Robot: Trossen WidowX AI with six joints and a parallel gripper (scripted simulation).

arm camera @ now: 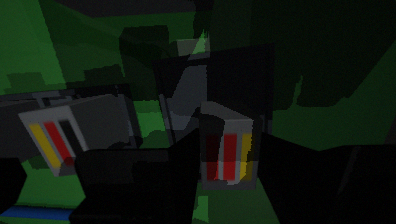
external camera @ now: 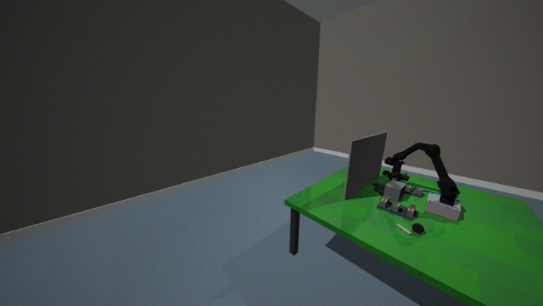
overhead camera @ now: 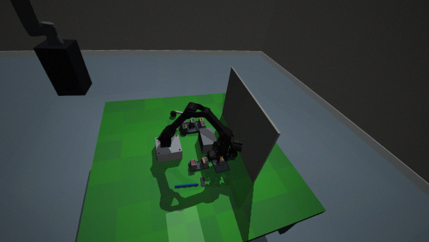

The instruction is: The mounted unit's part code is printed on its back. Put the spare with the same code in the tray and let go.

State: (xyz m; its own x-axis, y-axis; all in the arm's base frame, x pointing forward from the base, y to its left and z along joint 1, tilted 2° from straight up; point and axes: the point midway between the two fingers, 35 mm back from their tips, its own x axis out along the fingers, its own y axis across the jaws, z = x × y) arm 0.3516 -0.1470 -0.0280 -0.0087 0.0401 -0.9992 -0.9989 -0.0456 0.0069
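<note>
Now: gripper tip 2 cm below the grey spare. From my gripper tip the other things lie so: dark tray: 2 cm below; rack: 15 cm behind, 2 cm below; dark piece: 14 cm behind, 12 cm to the right, 2 cm below.
</note>
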